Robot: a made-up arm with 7 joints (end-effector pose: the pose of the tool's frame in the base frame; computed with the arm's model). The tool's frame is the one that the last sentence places. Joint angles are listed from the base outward.
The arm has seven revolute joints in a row. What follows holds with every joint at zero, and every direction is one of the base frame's. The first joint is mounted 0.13 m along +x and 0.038 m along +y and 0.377 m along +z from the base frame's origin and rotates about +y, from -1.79 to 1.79 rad. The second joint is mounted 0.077 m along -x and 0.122 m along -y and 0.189 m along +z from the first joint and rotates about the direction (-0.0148, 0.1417, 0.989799), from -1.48 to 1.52 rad. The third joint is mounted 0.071 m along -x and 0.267 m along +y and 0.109 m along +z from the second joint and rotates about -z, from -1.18 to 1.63 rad. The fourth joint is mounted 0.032 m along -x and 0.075 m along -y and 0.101 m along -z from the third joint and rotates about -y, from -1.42 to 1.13 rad. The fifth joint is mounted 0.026 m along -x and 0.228 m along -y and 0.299 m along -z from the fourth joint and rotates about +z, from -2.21 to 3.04 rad. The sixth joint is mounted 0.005 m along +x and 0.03 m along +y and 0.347 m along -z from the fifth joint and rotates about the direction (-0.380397, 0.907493, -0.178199), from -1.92 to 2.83 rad. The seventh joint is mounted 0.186 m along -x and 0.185 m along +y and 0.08 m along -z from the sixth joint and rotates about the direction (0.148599, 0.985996, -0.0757), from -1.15 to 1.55 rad. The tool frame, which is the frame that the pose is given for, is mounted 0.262 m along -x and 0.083 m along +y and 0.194 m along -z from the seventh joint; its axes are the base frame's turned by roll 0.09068, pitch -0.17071 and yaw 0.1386 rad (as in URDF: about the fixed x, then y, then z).
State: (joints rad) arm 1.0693 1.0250 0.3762 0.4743 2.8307 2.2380 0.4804
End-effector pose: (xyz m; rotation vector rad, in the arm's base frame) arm -0.0221 -0.7299 0.1459 -1.4861 -0.6303 1.5639
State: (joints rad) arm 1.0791 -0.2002 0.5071 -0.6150 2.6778 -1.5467 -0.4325
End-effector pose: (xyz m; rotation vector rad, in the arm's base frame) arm -0.7817 0.2421 1.2322 2.5117 -0.6588 -0.7964
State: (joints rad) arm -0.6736 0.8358 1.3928 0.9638 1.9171 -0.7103 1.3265
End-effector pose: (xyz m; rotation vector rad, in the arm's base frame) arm -0.0175 -0.9564 -0.0487 -1.2090 0.1005 0.8743
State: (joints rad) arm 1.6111 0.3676 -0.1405 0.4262 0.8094 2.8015 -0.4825
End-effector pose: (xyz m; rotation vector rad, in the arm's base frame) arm -0.1491 -0.0260 0.8975 -1.1775 1.8825 1.9576
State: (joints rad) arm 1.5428 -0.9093 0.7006 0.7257 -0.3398 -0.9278 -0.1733
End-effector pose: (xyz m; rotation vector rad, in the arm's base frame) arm -0.4299 -0.5842 0.1016 -1.4513 -0.4981 0.1935
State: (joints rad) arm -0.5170 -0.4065 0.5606 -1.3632 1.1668 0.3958 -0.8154
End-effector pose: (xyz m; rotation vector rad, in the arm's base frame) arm -0.9624 0.7627 0.0844 1.0011 -0.5328 0.4049
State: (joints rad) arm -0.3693 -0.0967 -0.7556 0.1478 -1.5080 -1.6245 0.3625
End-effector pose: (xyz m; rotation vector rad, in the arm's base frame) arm 0.8315 0.3463 -0.1999 0.1859 -1.9265 -0.2010
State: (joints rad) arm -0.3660 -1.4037 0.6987 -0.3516 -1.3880 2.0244 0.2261
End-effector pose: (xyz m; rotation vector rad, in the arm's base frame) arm 0.3033 -0.2364 0.1358 -2.4129 -0.6946 0.5140
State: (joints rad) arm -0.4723 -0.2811 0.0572 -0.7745 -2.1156 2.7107 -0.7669
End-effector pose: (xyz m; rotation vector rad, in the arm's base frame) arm 0.1650 -0.1649 0.0005 1.5766 1.8690 -1.4945
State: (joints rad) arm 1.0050 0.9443 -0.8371 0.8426 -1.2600 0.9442 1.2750
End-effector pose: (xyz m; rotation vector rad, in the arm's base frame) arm 0.0690 0.4925 0.8608 0.5077 2.9485 0.4193
